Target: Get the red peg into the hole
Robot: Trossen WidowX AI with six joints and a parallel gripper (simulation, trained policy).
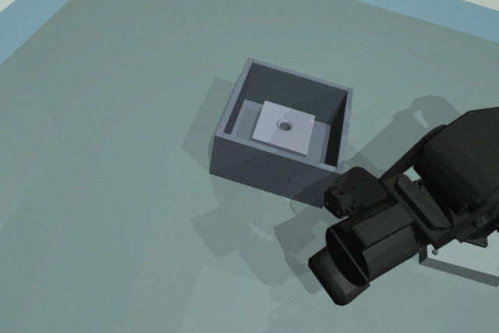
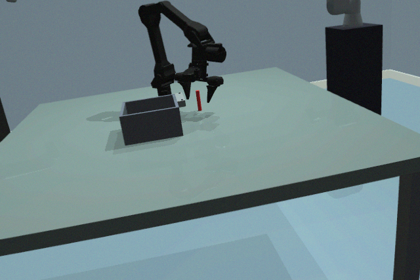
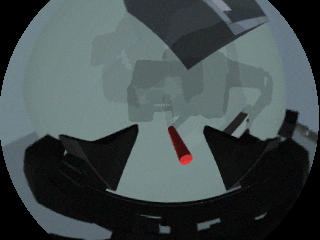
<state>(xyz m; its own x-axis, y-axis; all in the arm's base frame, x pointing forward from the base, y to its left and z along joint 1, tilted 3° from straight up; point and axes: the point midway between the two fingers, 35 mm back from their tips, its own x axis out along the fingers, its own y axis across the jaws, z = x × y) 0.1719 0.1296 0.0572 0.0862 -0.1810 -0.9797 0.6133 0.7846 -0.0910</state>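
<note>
The red peg is 2 cm behind my gripper tip and 1 cm to the left of it. The rest, counted from my gripper tip: dark grey box 15 cm ahead, 18 cm to the right, 2 cm below.
</note>
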